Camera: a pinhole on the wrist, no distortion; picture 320 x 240 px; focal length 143.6 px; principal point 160.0 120.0 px. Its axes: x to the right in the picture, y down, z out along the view. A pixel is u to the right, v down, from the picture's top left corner.
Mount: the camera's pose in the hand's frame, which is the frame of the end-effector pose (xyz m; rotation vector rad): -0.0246 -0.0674 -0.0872 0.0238 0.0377 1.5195
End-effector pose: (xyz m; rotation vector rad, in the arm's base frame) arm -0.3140 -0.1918 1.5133 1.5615 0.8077 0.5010
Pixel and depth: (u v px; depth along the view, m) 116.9 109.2 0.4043
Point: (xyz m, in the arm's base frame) -0.1143 -0.3921 1.2776
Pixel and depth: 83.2 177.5 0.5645
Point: -0.1959 -0.6975 1.1224
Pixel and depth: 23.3 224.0 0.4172
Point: -0.3757 -0.6640 1.0666
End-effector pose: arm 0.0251 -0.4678 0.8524 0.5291 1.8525 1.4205
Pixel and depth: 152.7 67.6 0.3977
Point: 0.1771 -0.2046 0.6877
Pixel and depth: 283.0 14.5 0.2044
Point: 0.0045 -0.2666 0.8924
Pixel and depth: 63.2 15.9 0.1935
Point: 0.0482 -0.3825 0.6127
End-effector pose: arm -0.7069 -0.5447 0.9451 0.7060 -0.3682 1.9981
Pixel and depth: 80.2 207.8 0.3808
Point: -0.2825 -0.7449 1.0221
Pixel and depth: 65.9 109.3 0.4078
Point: -0.3169 -0.5393 1.1942
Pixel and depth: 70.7 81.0 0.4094
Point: -0.3558 -0.4866 1.2432
